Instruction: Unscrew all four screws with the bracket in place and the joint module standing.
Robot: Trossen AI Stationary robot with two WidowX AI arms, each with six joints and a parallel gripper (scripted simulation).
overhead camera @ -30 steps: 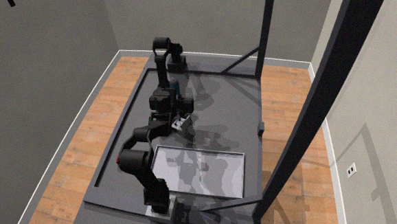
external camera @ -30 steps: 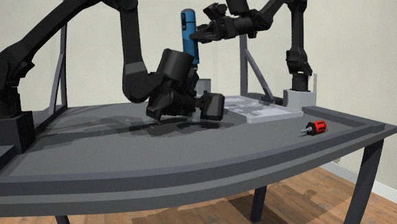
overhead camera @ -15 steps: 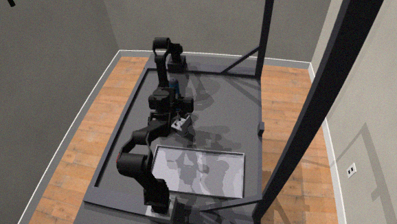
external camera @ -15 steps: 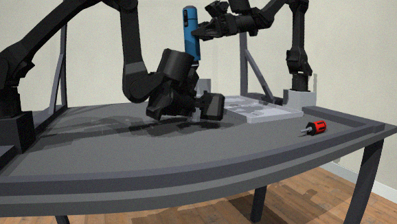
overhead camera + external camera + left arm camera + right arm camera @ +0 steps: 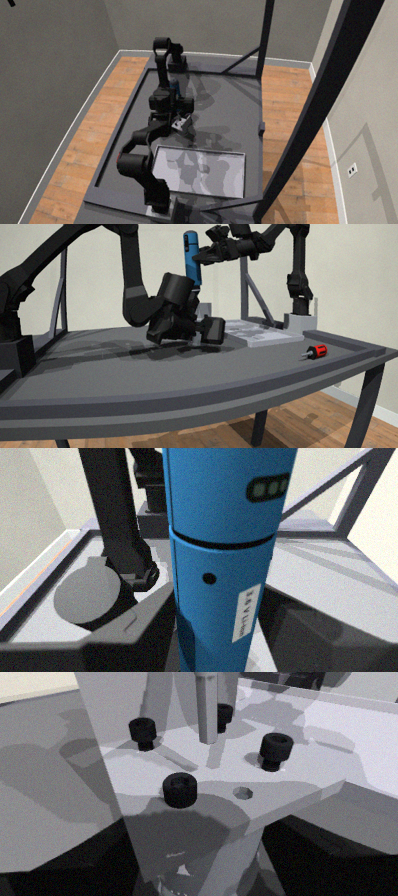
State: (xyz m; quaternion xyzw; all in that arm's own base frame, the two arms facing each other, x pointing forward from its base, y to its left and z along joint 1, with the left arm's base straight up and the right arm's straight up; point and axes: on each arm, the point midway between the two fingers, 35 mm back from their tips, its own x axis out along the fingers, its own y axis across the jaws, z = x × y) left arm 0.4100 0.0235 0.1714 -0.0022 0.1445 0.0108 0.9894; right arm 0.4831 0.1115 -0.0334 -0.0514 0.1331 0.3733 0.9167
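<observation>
Right now the joint module is 10 mm behind my right hand, 20 mm to the left of it and 10 mm below it. Round my right hand: bracket 20 mm behind, 20 mm to the left, 30 mm above; screwdriver bit 10 mm behind, 10 mm to the left, 60 mm above; shallow pale tray 90 mm behind, 250 mm to the left, 30 mm below.
</observation>
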